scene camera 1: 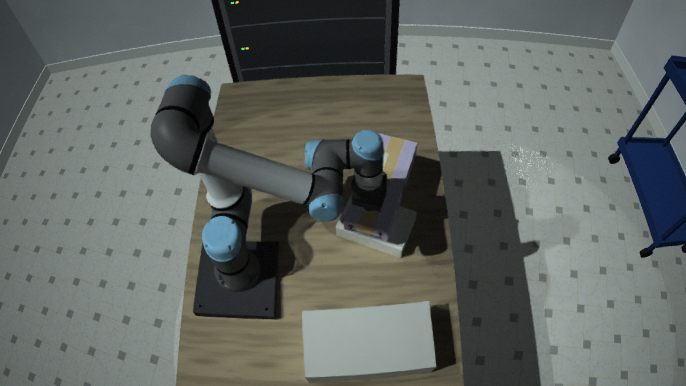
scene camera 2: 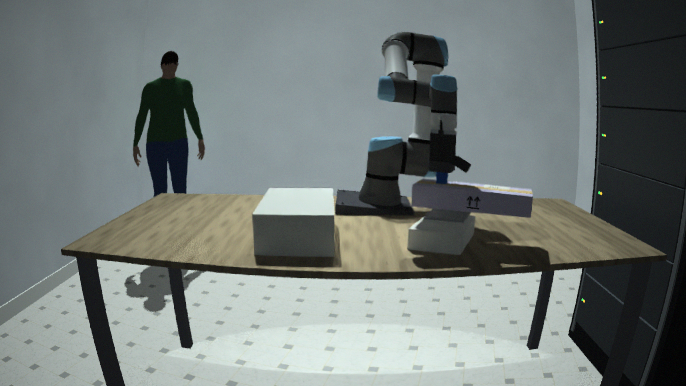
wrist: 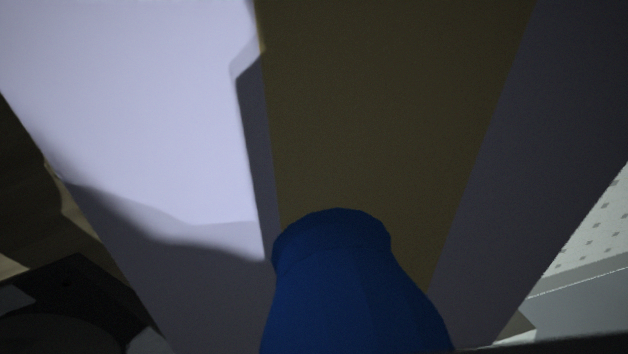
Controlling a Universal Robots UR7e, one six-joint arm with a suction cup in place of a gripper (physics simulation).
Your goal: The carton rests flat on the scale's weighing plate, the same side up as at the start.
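Seen in the pictures: end effector, tool point: [wrist: 326, 228]; arm's base, origin of the base link: [scene camera 1: 237, 271] [scene camera 2: 379, 200] [wrist: 56, 350].
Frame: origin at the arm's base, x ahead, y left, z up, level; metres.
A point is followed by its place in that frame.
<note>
The carton [scene camera 1: 400, 165] {x 0.570, y 0.184, z 0.136 m} [scene camera 2: 450, 200] {x 0.527, y 0.056, z 0.107 m} [wrist: 150, 125] is a long lilac box with a tan tape strip. Two arrows on its side point up in scene camera 2. My suction cup [scene camera 2: 442, 178] [wrist: 332, 230] is on its top face, nearer the end over the scale. The scale [scene camera 1: 370, 243] {x 0.431, y 0.004, z 0.007 m} [scene camera 2: 435, 241] {x 0.559, y 0.007, z 0.008 m} is a low white box with a grey weighing plate [scene camera 1: 404, 222] {x 0.550, y 0.038, z 0.033 m} [scene camera 2: 451, 216] {x 0.470, y 0.087, z 0.049 m}. The carton covers part of the plate, and its other end reaches out past the scale over the table. It looks slightly lower at that end in scene camera 2. Whether its underside touches the plate is hidden.
A larger white box [scene camera 1: 369, 340] {x 0.351, y -0.325, z 0.083 m} [scene camera 2: 294, 232] {x 0.527, y -0.346, z 0.039 m} stands on the wooden table [scene camera 1: 310, 100] {x 0.353, y 0.684, z -0.023 m} [scene camera 2: 200, 225] {x 0.208, y -0.628, z -0.022 m}. The arm's dark base plate [scene camera 1: 240, 305] {x -0.005, y -0.122, z 0.009 m} is also there. A black rack [scene camera 1: 392, 40] stands behind, a blue cart [scene camera 1: 645, 185] to the right. A person [scene camera 2: 167, 110] stands beyond the table.
</note>
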